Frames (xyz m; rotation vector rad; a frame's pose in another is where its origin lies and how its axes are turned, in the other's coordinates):
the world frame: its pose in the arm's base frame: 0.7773 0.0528 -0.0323 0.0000 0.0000 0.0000
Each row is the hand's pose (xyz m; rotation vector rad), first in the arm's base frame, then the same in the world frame.
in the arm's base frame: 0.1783 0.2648 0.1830 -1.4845 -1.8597 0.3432
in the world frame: -0.5990 0.2120 0.2153 -1.4845 -1.8597 0.3432
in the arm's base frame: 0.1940 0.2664 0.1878 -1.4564 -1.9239 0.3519
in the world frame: -0.5833 0.2136 0.2201 -1.4564 -1.9239 0.3519
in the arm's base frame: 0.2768 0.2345 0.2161 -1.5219 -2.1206 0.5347
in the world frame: -0.5005 0.1817 0.2484 -1.5219 -2.1206 0.5347
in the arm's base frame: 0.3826 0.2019 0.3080 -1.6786 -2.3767 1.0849
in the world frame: -0.3947 0.1491 0.3403 -1.6786 -2.3767 1.0849
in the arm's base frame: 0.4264 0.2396 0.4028 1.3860 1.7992 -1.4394
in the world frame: -0.3509 0.1868 0.4351 1.3860 1.7992 -1.4394
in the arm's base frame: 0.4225 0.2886 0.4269 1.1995 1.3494 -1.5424
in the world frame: -0.3548 0.2358 0.4592 1.1995 1.3494 -1.5424
